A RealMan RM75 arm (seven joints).
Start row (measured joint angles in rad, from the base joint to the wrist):
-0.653 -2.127 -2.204 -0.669 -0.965 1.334 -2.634
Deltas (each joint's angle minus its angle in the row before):
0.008 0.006 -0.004 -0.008 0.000 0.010 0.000
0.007 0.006 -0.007 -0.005 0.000 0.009 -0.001
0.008 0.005 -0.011 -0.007 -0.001 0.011 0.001
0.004 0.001 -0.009 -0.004 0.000 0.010 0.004
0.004 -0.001 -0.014 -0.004 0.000 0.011 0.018
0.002 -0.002 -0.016 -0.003 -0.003 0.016 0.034
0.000 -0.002 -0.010 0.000 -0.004 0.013 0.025
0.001 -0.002 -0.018 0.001 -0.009 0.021 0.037
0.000 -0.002 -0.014 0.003 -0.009 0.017 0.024
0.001 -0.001 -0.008 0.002 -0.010 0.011 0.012
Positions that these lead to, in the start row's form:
-0.645 -2.121 -2.208 -0.677 -0.965 1.344 -2.634
-0.638 -2.115 -2.215 -0.682 -0.965 1.353 -2.635
-0.630 -2.110 -2.226 -0.689 -0.966 1.364 -2.634
-0.626 -2.109 -2.235 -0.693 -0.966 1.374 -2.630
-0.622 -2.110 -2.249 -0.697 -0.966 1.385 -2.612
-0.620 -2.112 -2.265 -0.700 -0.969 1.401 -2.578
-0.620 -2.114 -2.275 -0.700 -0.973 1.414 -2.553
-0.619 -2.116 -2.293 -0.699 -0.982 1.435 -2.516
-0.619 -2.118 -2.307 -0.696 -0.991 1.452 -2.492
-0.618 -2.119 -2.315 -0.694 -1.001 1.463 -2.480

